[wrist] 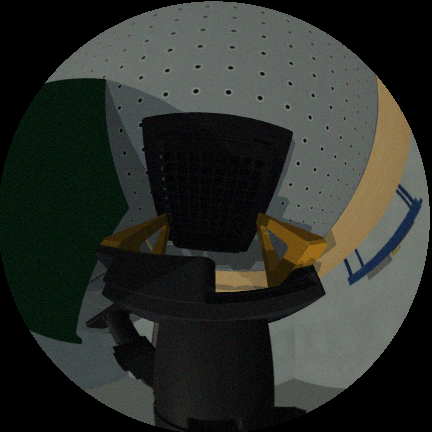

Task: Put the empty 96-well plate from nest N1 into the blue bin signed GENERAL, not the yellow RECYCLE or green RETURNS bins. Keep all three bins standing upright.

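Places are measured from the arm's base along level axes (x ahead, y left, z up), in millimetres.
Pixels of known places: gripper, between the fingertips: [213, 217]; arm's base, origin of its link: [113, 311].
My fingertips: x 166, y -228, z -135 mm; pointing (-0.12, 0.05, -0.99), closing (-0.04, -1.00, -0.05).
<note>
Ahead of a thing's pixels: the offset from my fingertips to its top centre. "spot": to the spot under its first point. Level surfaces: height alone.
A black rectangular plate with a grid of wells @(spot: dz +11, dx +47, dy -2 mm) [212, 180] lies ahead in the middle of the wrist view, very dark. Its near end reaches between my fingers. Whether a nest holds it is too dark to tell. My gripper [213, 217] is open wide, with one orange finger on each side of the plate's near end and not clamped on it. No readable GENERAL, RECYCLE or RETURNS sign shows in this view. A large dark green surface @(spot: dz +66, dx +78, dy +109 mm) [55, 200] fills the left side; whether it is the green bin cannot be told.
The grey perforated table top @(dz -14 mm) [330, 105] surrounds the plate. Its light wooden edge [372, 190] curves down the right side. A blue frame [395, 240] shows beyond that edge at the far right. Black arm parts [135, 352] show at the lower left.
</note>
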